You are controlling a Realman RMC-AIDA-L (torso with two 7-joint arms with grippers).
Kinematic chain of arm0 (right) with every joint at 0, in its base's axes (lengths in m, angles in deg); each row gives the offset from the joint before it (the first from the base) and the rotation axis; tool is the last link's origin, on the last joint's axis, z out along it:
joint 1: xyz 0 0 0.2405 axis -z
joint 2: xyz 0 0 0 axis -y
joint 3: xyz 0 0 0.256 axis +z
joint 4: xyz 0 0 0 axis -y
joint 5: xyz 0 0 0.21 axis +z
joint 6: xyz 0 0 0 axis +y
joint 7: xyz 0 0 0.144 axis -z
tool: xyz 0 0 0
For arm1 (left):
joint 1: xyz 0 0 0.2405 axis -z
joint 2: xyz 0 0 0 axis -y
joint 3: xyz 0 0 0.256 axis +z
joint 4: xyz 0 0 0 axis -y
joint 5: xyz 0 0 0.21 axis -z
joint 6: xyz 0 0 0 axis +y
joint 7: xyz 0 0 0.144 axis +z
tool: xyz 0 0 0
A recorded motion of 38 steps. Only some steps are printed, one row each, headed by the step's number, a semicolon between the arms.
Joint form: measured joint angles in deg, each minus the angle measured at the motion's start. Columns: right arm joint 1, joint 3, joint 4, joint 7, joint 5, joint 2, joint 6; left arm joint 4, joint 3, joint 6, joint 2, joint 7, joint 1, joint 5.
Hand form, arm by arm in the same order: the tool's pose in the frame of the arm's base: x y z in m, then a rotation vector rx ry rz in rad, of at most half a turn. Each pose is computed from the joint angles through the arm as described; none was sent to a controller.
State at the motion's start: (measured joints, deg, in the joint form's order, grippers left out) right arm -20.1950 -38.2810 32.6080 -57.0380 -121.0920 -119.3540 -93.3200; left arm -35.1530 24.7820 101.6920 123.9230 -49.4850 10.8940 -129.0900
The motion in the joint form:
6: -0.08 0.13 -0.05 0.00 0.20 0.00 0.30; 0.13 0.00 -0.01 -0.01 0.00 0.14 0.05
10: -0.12 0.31 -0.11 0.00 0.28 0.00 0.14; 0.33 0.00 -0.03 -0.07 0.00 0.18 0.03
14: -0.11 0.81 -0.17 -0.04 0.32 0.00 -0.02; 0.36 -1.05 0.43 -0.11 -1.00 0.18 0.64
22: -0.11 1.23 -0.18 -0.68 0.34 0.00 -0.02; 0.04 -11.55 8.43 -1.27 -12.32 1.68 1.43
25: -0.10 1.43 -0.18 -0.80 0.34 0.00 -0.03; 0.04 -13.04 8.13 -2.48 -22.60 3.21 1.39
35: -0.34 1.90 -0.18 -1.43 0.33 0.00 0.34; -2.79 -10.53 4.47 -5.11 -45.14 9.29 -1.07
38: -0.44 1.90 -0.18 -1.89 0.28 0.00 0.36; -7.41 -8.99 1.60 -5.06 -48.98 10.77 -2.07
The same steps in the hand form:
6: 0.3195 0.2522 -0.0225 -2.8140 0.4259 0.5932; -0.3394 0.1808 -0.0281 -2.7157 -0.5205 -0.7110
10: 0.3190 0.2524 -0.0222 -2.8117 0.4264 0.5996; -0.3395 0.1807 -0.0283 -2.7163 -0.5225 -0.7128
14: 0.3191 0.2525 -0.0214 -2.8039 0.4314 0.6074; -0.3392 0.1818 -0.0254 -2.6890 -0.5475 -0.7360
22: 0.3194 0.2529 -0.0206 -2.7956 0.4503 0.6130; -0.3331 0.1869 0.0055 -2.5310 -0.7594 -0.9688
25: 0.3196 0.2530 -0.0202 -2.7919 0.4548 0.6149; -0.3348 0.1976 0.0155 -2.4861 -0.9636 -1.0077
35: 0.3196 0.2554 -0.0194 -2.7810 0.4695 0.6143; -0.3308 0.2397 0.0323 -2.4716 -1.3559 -0.9114
38: 0.3193 0.2559 -0.0194 -2.7817 0.4787 0.6153; -0.3320 0.2562 0.0424 -2.4540 -1.3600 -0.7854

